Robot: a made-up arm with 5 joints.
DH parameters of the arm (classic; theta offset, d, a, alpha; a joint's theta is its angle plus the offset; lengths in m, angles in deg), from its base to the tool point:
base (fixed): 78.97 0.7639 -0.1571 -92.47
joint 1: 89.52 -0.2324 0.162 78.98
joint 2: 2.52 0.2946 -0.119 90
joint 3: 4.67 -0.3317 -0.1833 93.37
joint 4: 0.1 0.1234 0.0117 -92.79
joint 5: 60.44 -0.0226 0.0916 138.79
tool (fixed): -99.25 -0.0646 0 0
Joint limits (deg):
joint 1: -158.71..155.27
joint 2: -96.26..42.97
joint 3: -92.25..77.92
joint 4: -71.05..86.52
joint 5: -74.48..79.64
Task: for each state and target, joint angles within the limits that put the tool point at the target. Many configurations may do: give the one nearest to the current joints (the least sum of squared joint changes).
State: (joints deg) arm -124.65 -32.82 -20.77 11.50 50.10
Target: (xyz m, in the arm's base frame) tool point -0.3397 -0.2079 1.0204
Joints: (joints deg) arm -118.87 -33.61 -36.46 7.95 42.06
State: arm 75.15 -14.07 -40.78 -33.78 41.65
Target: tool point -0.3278 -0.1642 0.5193
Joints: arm 85.32 -45.09 -26.15 -7.52 61.92
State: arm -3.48 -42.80 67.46 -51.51 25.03
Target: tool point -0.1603 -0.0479 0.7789
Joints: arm -20.75 -18.25 35.00 -40.52 24.68
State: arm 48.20 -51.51 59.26 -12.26 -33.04
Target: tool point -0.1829 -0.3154 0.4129
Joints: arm 46.57 -58.75 40.85 -37.25 -36.98
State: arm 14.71 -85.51 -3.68 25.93 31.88
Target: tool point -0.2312 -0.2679 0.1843
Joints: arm 42.65 -92.61 -30.78 38.75 59.32
